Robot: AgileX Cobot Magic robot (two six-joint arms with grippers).
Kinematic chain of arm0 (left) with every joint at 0, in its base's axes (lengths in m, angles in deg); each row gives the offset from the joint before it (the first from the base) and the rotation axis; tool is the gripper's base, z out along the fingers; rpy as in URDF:
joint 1: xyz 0 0 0.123 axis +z
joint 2: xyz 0 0 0 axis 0.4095 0.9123 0
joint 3: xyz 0.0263 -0.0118 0.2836 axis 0.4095 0.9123 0
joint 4: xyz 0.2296 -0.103 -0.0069 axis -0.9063 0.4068 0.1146
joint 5: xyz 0 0 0 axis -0.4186 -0.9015 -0.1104
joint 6: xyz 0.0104 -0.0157 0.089 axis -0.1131 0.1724 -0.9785
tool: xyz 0 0 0 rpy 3.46 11.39 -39.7
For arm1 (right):
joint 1: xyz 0 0 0.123 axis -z
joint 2: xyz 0 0 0 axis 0.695 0.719 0
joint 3: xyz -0.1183 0.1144 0.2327 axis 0.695 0.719 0
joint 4: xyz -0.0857 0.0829 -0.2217 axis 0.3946 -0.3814 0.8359
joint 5: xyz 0 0 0 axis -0.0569 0.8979 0.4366
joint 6: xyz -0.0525 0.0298 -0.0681 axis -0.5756 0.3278 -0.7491
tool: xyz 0 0 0 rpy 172.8 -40.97 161.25
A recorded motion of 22 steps. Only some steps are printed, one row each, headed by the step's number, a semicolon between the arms.
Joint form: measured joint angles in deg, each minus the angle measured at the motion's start. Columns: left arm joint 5, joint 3, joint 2, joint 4, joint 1, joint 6; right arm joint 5, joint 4, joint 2, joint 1, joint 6, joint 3.
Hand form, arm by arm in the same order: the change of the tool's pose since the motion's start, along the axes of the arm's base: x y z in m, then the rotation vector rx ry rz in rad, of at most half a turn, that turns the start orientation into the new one. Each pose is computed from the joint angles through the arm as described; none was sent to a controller.
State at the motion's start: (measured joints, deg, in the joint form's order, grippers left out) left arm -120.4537 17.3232 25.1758 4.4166 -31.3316 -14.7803; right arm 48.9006 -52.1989 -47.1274 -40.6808 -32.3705 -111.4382
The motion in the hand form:
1: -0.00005 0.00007 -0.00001 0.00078 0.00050 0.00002; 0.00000 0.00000 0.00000 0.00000 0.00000 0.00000
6: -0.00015 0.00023 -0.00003 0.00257 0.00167 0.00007; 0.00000 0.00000 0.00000 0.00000 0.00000 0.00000
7: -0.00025 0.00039 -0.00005 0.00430 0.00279 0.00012; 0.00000 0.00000 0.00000 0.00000 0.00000 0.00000
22: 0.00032 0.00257 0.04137 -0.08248 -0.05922 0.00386; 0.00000 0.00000 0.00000 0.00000 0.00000 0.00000
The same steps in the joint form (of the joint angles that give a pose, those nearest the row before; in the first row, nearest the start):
1: -0.05 0.00 0.00 0.00 0.00 0.00; 0.00 0.00 0.00 0.00 0.00 0.00
6: -0.18 0.00 0.00 0.00 0.00 0.00; 0.00 0.00 0.00 0.00 0.00 0.00
7: -0.29 0.00 0.00 0.00 0.00 0.00; 0.00 0.00 0.00 0.00 0.00 0.00
22: -1.25 0.00 -7.07 -0.11 0.27 0.00; 0.00 0.00 0.00 0.00 0.00 0.00

